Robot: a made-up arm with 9 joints. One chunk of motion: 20 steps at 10 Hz.
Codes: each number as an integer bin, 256 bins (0 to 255) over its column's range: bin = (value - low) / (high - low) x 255, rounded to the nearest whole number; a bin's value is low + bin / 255 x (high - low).
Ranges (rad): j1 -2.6..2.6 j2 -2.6..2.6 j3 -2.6..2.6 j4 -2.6..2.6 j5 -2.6..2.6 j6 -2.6..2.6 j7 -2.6..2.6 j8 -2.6..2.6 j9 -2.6..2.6
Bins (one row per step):
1: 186 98 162 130 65 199 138 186 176
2: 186 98 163 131 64 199 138 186 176
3: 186 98 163 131 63 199 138 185 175
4: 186 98 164 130 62 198 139 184 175
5: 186 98 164 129 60 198 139 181 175
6: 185 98 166 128 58 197 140 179 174
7: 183 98 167 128 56 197 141 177 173
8: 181 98 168 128 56 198 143 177 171
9: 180 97 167 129 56 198 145 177 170
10: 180 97 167 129 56 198 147 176 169
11: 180 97 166 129 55 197 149 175 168
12: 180 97 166 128 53 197 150 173 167
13: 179 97 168 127 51 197 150 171 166
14: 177 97 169 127 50 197 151 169 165
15: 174 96 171 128 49 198 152 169 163
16: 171 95 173 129 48 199 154 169 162
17: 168 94 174 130 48 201 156 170 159
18: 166 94 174 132 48 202 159 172 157
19: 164 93 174 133 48 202 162 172 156
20: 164 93 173 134 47 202 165 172 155
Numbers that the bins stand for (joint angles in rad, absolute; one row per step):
1: 1.1929 -0.6016 0.7035 0.0510 -1.2745 1.4580 0.2141 1.1929 0.9890
2: 1.1929 -0.6016 0.7239 0.0714 -1.2949 1.4580 0.2141 1.1929 0.9890
3: 1.1929 -0.6016 0.7239 0.0714 -1.3153 1.4580 0.2141 1.1725 0.9686
4: 1.1929 -0.6016 0.7443 0.0510 -1.3357 1.4376 0.2345 1.1522 0.9686
5: 1.1929 -0.6016 0.7443 0.0306 -1.3765 1.4376 0.2345 1.0910 0.9686
6: 1.1725 -0.6016 0.7851 0.0102 -1.4173 1.4173 0.2549 1.0502 0.9482
7: 1.1318 -0.6016 0.8055 0.0102 -1.4580 1.4173 0.2753 1.0094 0.9278
8: 1.0910 -0.6016 0.8259 0.0102 -1.4580 1.4376 0.3161 1.0094 0.8871
9: 1.0706 -0.6220 0.8055 0.0306 -1.4580 1.4376 0.3569 1.0094 0.8667
10: 1.0706 -0.6220 0.8055 0.0306 -1.4580 1.4376 0.3976 0.9890 0.8463
11: 1.0706 -0.6220 0.7851 0.0306 -1.4784 1.4173 0.4384 0.9686 0.8259
12: 1.0706 -0.6220 0.7851 0.0102 -1.5192 1.4173 0.4588 0.9278 0.8055
13: 1.0502 -0.6220 0.8259 -0.0102 -1.5600 1.4173 0.4588 0.8871 0.7851
14: 1.0094 -0.6220 0.8463 -0.0102 -1.5804 1.4173 0.4792 0.8463 0.7647
15: 0.9482 -0.6424 0.8871 0.0102 -1.6008 1.4376 0.4996 0.8463 0.7239
16: 0.8871 -0.6627 0.9278 0.0306 -1.6212 1.4580 0.5404 0.8463 0.7035
17: 0.8259 -0.6831 0.9482 0.0510 -1.6212 1.4988 0.5812 0.8667 0.6424
18: 0.7851 -0.6831 0.9482 0.0918 -1.6212 1.5192 0.6424 0.9075 0.6016
19: 0.7443 -0.7035 0.9482 0.1122 -1.6212 1.5192 0.7035 0.9075 0.5812
20: 0.7443 -0.7035 0.9278 0.1325 -1.6416 1.5192 0.7647 0.9075 0.5608

